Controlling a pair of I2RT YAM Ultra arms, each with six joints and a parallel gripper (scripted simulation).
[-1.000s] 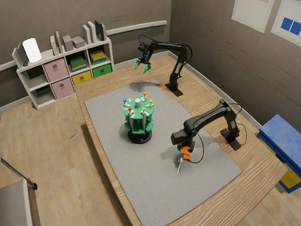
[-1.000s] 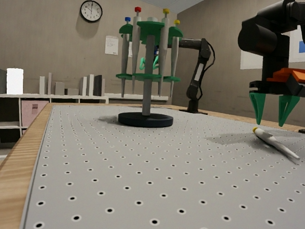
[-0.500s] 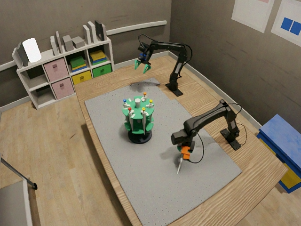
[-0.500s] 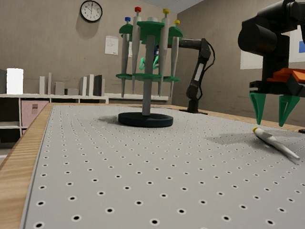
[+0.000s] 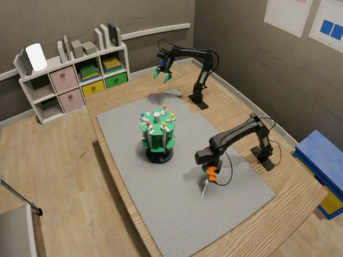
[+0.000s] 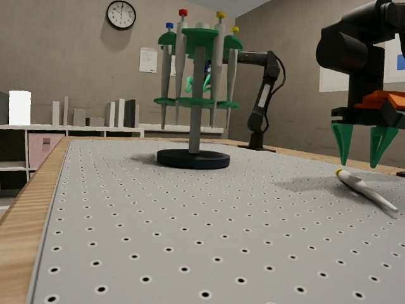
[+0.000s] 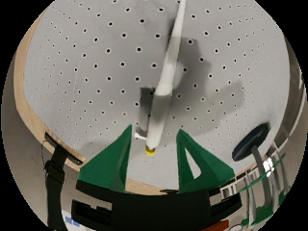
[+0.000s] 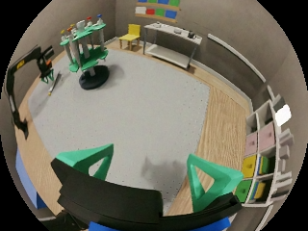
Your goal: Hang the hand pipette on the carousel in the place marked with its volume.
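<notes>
The hand pipette is 40 mm below my left hand, 20 mm to the left of it and 10 mm ahead of it.
</notes>
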